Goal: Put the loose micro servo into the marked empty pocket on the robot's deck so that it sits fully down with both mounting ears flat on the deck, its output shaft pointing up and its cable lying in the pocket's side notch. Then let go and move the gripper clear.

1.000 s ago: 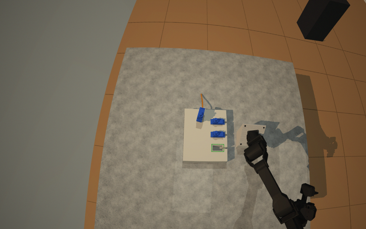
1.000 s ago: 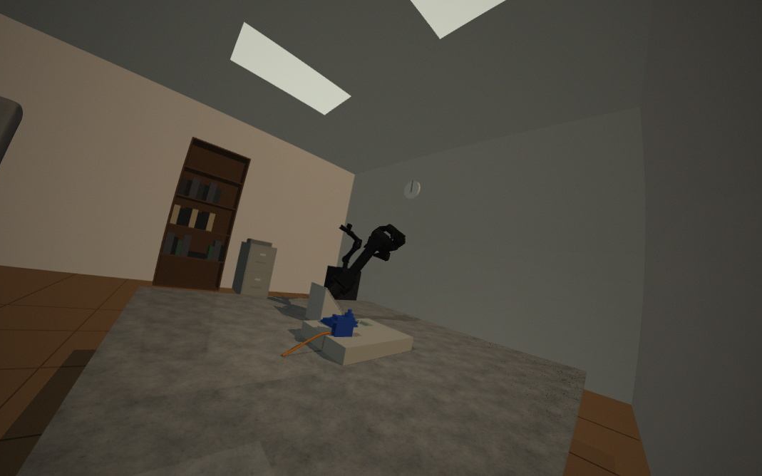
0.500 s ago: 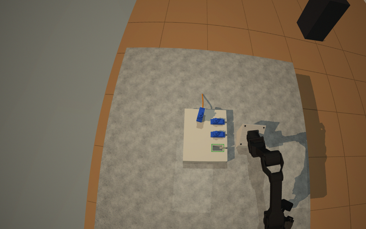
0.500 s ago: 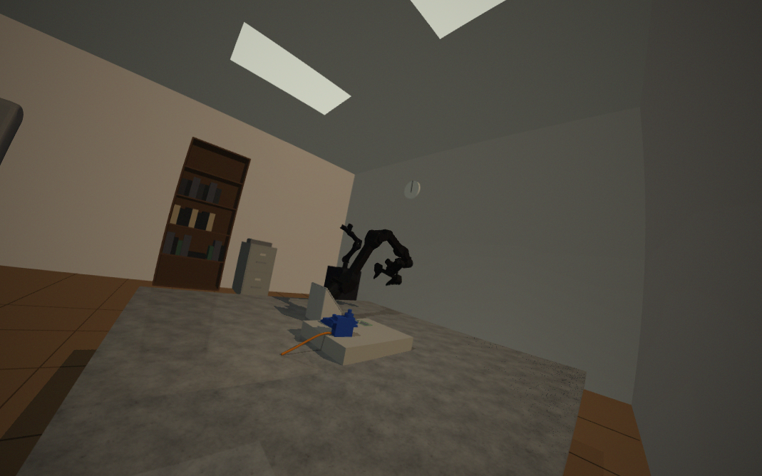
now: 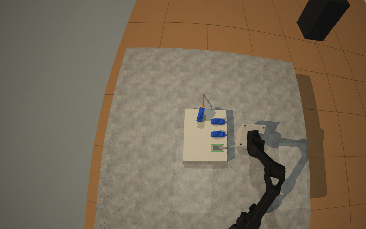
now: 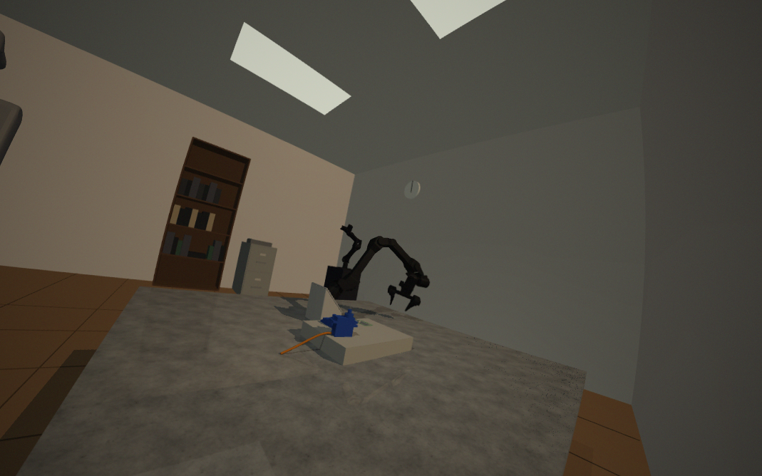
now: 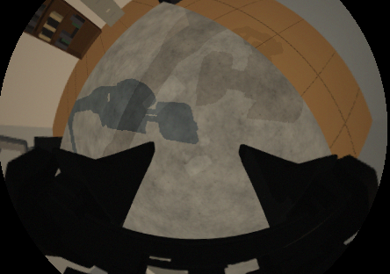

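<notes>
Now: gripper tip 50 cm to the left of the cream deck, 24 cm short of it and 4 cm above it.
</notes>
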